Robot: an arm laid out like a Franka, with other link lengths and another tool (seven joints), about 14 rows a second.
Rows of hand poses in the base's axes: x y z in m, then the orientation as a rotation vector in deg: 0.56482, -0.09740, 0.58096, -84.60, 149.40, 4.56; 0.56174, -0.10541, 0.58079, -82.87, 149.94, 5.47; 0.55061, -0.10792, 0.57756, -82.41, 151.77, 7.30; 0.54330, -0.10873, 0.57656, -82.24, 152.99, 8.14; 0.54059, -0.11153, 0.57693, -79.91, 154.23, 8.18; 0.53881, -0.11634, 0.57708, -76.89, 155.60, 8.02; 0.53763, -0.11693, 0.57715, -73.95, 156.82, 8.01; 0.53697, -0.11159, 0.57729, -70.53, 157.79, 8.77
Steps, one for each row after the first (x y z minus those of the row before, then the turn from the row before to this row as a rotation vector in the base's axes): -0.00308, -0.00801, -0.00017, 0.76, 0.07, -1.14; -0.01113, -0.00251, -0.00323, 0.37, 1.89, -0.71; -0.00731, -0.00081, -0.00100, -0.01, 1.18, -0.40; -0.00271, -0.00280, 0.00037, 0.06, 0.14, -1.73; -0.00178, -0.00481, 0.00015, 0.04, -0.03, -2.19; -0.00118, -0.00059, 0.00007, 0.14, -0.03, -2.10; -0.00066, 0.00534, 0.00014, 0.76, -0.09, -2.31
